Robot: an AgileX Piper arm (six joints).
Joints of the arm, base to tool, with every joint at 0 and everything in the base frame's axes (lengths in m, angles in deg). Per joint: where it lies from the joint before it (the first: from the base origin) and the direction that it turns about. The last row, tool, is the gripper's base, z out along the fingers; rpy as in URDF.
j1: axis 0 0 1 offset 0.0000 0.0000 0.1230
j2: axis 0 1 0 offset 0.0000 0.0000 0.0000
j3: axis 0 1 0 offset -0.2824 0.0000 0.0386
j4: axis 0.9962 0 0.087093 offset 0.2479 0.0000 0.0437
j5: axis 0 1 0 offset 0.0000 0.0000 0.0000
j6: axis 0.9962 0 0.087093 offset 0.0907 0.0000 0.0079
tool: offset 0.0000 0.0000 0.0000 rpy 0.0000 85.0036 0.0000
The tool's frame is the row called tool.
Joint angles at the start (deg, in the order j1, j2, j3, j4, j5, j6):
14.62, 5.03, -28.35, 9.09, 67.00, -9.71
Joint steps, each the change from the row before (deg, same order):
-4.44, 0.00, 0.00, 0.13, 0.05, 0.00
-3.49, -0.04, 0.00, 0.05, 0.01, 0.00
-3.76, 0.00, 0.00, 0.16, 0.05, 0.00
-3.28, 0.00, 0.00, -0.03, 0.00, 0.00
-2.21, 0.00, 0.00, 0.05, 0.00, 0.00
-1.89, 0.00, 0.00, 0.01, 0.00, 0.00
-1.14, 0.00, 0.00, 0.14, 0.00, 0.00
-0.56, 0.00, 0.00, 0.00, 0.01, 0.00
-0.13, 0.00, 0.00, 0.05, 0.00, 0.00
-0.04, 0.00, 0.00, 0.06, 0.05, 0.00
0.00, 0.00, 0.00, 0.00, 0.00, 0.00
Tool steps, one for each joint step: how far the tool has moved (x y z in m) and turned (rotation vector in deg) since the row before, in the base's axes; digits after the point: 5 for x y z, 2 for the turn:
0.00095, 0.00017, -0.00003, 0.10, 0.07, -4.37
0.00071, 0.00000, 0.00000, 0.05, -0.02, -3.46
0.00082, 0.00012, -0.00003, 0.13, 0.06, -3.68
0.00079, -0.00018, -0.00001, -0.03, 0.00, -3.29
0.00052, -0.00005, 0.00001, 0.04, 0.00, -2.19
0.00045, -0.00010, 0.00000, 0.01, 0.00, -1.89
0.00027, 0.00012, 0.00003, 0.12, -0.01, -1.07
0.00012, -0.00004, -0.00001, 0.00, 0.01, -0.56
0.00003, 0.00006, 0.00001, 0.04, 0.00, -0.11
-0.00004, 0.00009, -0.00005, 0.05, 0.04, 0.00
0.00000, 0.00000, 0.00000, 0.00, 0.00, 0.00

